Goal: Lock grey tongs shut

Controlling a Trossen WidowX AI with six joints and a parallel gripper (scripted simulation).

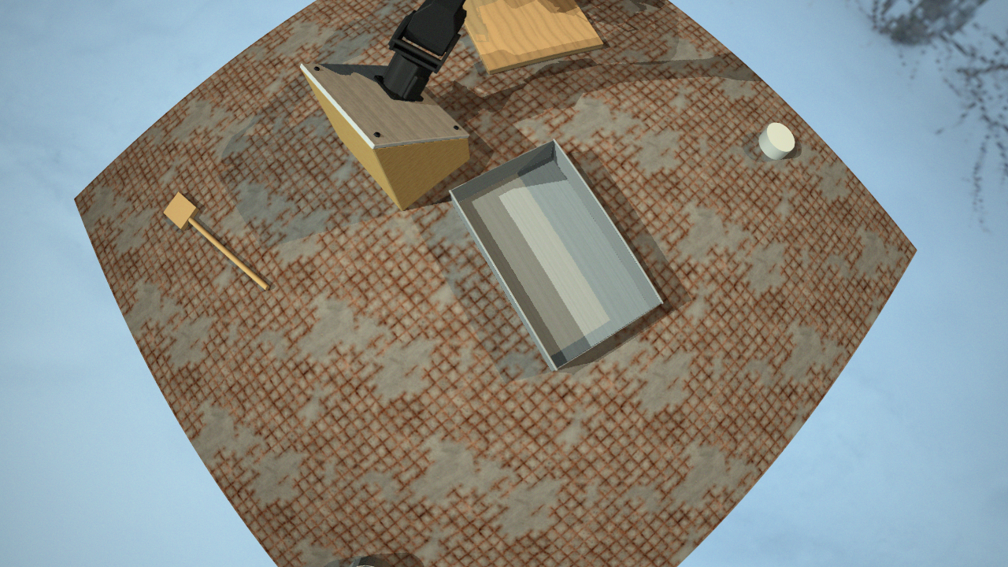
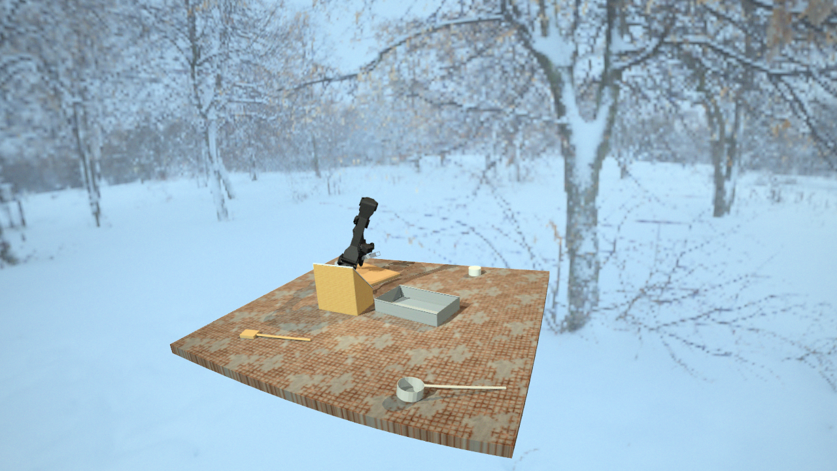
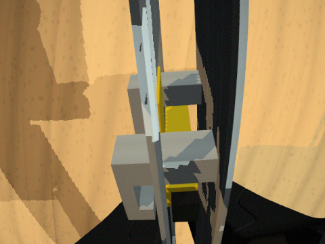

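Now: the wooden board 40 mm below my gripper tip. The rest, counted from my gripper tip: small white cylinder (570 mm ahead, 210 mm to the left, 30 mm below); then yellow piece (50 mm above, 40 mm ahead); then grey roasting tin (480 mm ahead, 300 mm to the right, 20 mm below).
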